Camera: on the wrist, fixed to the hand. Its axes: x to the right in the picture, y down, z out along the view.
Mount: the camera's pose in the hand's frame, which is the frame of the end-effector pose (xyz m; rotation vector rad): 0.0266 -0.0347 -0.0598 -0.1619 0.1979 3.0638
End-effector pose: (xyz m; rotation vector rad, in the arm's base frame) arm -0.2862 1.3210 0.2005 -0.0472 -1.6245 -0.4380
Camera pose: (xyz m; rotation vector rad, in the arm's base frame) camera -0.2423 1.2645 0.2197 -2.0038 0.1347 1.6729
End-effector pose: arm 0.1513 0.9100 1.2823 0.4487 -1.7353 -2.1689
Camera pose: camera 0.1517 0.8532 1.2348 -1.1975 -0.2705 0.2460
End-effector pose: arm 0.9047 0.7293 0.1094 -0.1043 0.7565 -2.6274
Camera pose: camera 0.8572 0.7751 0.0757 0.6534 0.2231 0.3711
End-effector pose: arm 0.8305 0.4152 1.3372 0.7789 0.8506 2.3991
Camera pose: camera 0.7809 0.4306 1.2844 -0.5228 0.6349 -0.6289
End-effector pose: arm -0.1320 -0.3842 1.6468 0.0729 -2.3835 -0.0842
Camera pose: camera -0.1093 -0.4232 1.7055 -2.7718 -0.1001 0.9402
